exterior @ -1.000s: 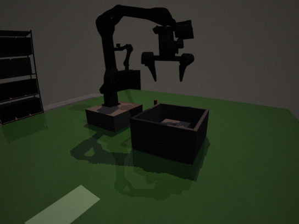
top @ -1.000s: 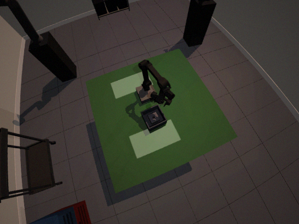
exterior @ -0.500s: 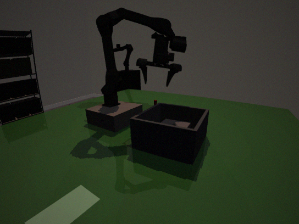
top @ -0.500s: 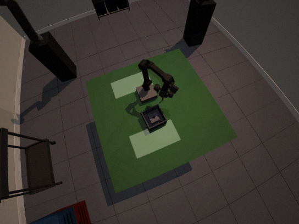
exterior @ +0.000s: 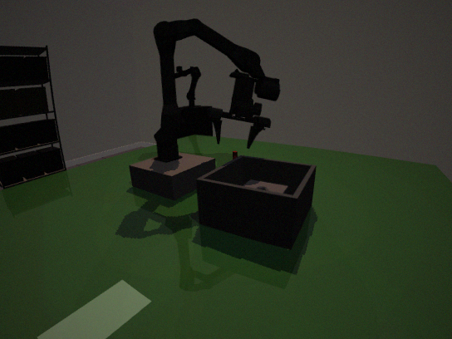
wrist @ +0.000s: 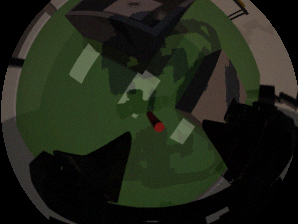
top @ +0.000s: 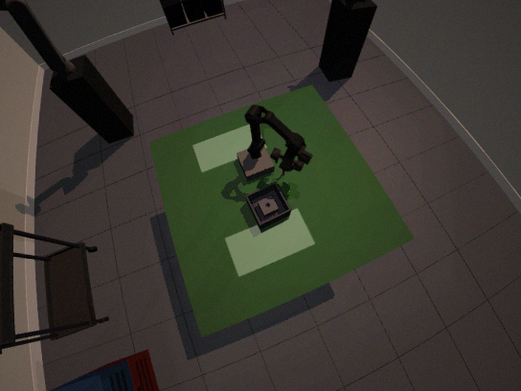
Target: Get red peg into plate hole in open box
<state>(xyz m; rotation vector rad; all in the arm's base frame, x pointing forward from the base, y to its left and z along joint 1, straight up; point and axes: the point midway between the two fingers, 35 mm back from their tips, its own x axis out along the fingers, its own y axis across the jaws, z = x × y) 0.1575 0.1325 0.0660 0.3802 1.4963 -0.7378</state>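
My gripper tip is now 6 cm above the red peg and 1 cm to the right of it. Round my gripper tip: dark box 19 cm ahead, 16 cm to the right, 7 cm below; pale plate 19 cm ahead, 16 cm to the right, 5 cm below.
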